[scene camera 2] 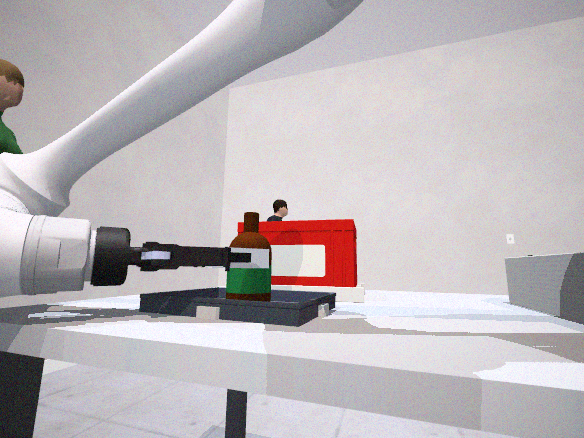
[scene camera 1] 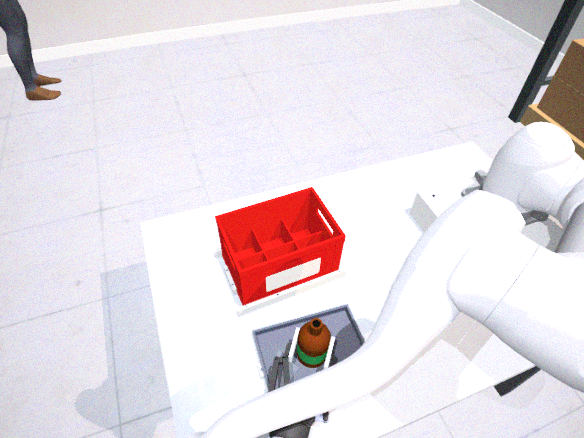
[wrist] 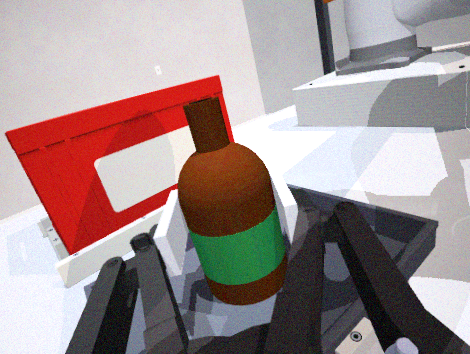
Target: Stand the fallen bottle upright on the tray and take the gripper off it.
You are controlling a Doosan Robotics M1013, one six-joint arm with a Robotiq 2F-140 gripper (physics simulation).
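Where they show: gripper, fingertip midpoint: (scene camera 2: 255, 259) (scene camera 1: 315, 335) (wrist: 227, 193); arm's base at its link origin: (wrist: 382, 64).
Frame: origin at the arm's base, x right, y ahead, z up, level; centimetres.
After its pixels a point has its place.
Note:
The brown bottle with a green band (scene camera 1: 314, 337) {z 1.8, x -19.2, y 68.1 cm} (scene camera 2: 249, 282) {z -6.3, x -21.1, y 65.6 cm} (wrist: 237, 255) {z -5.3, x -20.8, y 69.6 cm} is upright over the floor of the dark tray (scene camera 1: 272, 338) {z -10.1, x -11.2, y 75.1 cm} (scene camera 2: 270, 315) {z -9.7, x -28.6, y 58.9 cm} (wrist: 424, 237) {z -8.2, x -28.7, y 57.8 cm}. In scene camera 2 its base is level with the tray's near rim; whether it touches the tray floor is hard to tell. My gripper (scene camera 1: 313, 348) (scene camera 2: 242, 257) {z -2.6, x -17.0, y 66.7 cm} (wrist: 227, 193) {z -2.6, x -17.0, y 66.7 cm} lies level and is shut on the bottle, with one white pad on each side of its body above the green band.
A red crate with dividers (scene camera 1: 328, 262) {z -2.5, x 0.3, y 55.8 cm} (scene camera 2: 342, 260) {z -2.1, x 0.3, y 54.5 cm} (wrist: 50, 175) {z 1.4, x -1.1, y 77.6 cm} stands behind the tray on a pale base. The arm's link passes over the tray's near side in scene camera 1. A grey-white block (scene camera 2: 535, 280) {z -5.4, x 1.2, y 20.4 cm} (wrist: 340, 105) {z -5.8, x 0.9, y 20.4 cm} stands to the right.

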